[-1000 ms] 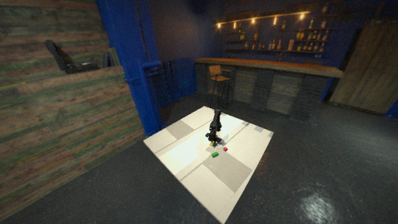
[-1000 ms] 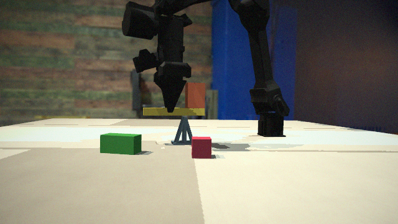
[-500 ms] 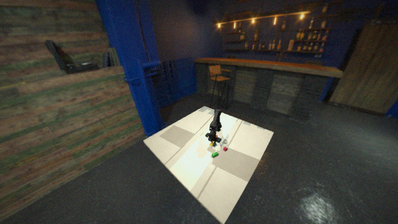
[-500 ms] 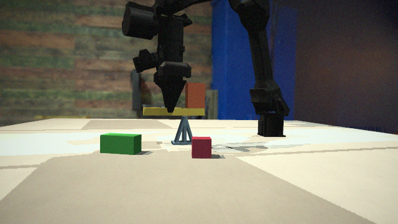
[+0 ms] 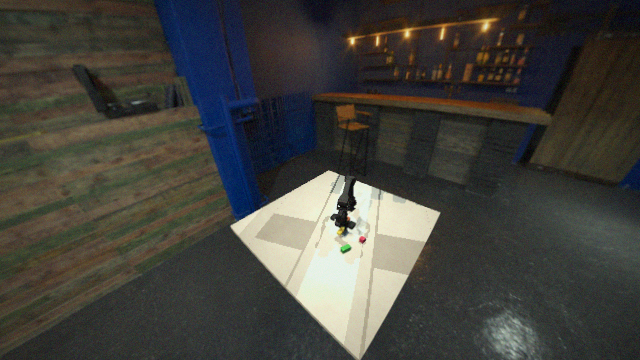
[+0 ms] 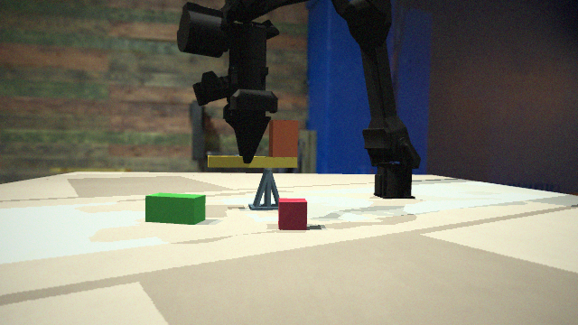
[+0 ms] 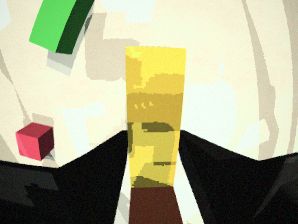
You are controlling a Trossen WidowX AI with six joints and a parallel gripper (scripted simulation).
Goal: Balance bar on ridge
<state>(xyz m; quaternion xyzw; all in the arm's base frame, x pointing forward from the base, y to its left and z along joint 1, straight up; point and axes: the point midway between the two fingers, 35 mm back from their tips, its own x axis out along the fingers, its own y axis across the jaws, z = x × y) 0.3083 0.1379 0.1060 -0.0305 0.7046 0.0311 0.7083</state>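
The green block lies 10 cm to the left of my gripper tip, 9 cm ahead of it and 6 cm below it. Also, from my gripper tip: dark red cube (14 cm to the left, 6 cm below, 5 cm behind).
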